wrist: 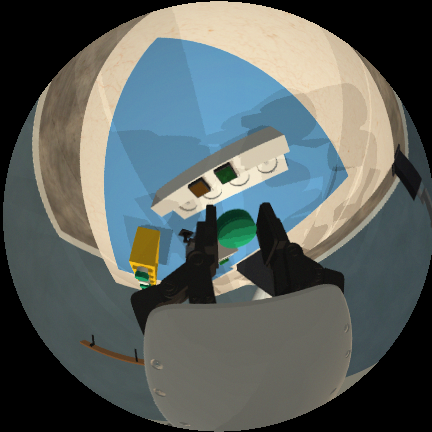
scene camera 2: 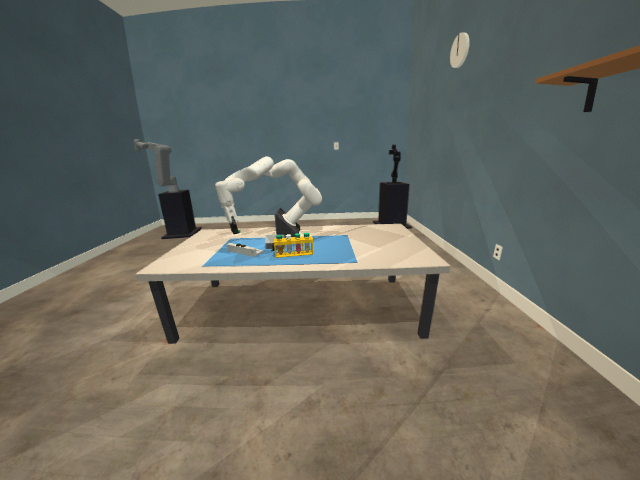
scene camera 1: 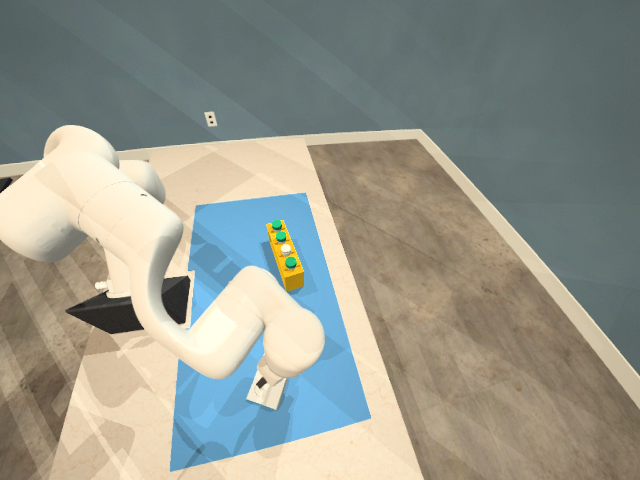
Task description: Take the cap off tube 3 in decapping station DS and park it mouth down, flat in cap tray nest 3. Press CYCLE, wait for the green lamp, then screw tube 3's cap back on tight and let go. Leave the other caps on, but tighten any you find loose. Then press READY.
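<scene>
My gripper is shut on a green cap, held above the mat at the white cap tray. The tray has a row of ring-marked nests, with a brown square block and a dark green one beside them. The arm partly hides it in scene camera 1. The yellow rack holds upright tubes, several with green tops and one with a white top; whether this is a cap is unclear. A grey box with a green button is partly hidden behind the fingers.
The tray, box and rack stand on a blue mat on the pale table. In scene camera 1 the rack stands farther back than the tray. A small black part shows beside the left finger in the wrist view.
</scene>
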